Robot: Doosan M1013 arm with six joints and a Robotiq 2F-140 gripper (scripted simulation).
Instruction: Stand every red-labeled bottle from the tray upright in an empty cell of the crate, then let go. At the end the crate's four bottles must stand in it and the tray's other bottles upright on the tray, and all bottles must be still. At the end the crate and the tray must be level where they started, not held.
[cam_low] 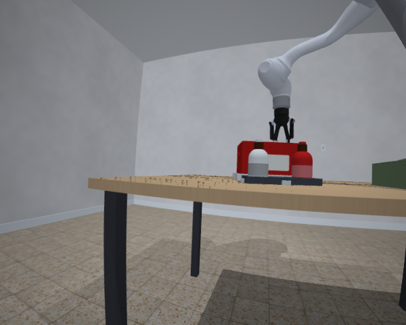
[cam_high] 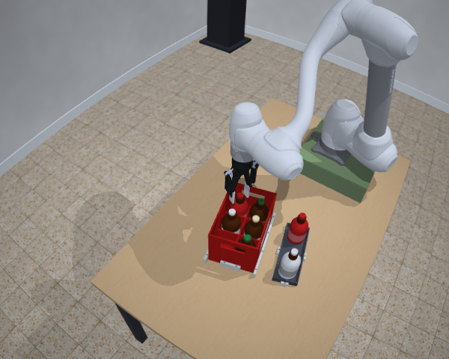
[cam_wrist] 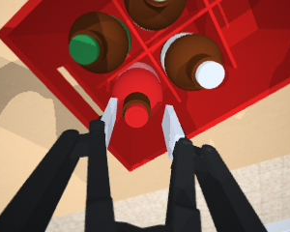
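Right now my hand is 9 cm above the red crate, 7 cm to the right of it and 7 cm short of it. From my hand the other things lie so: grey-labeled bottle (31 cm to the left, 9 cm below, 9 cm ahead).
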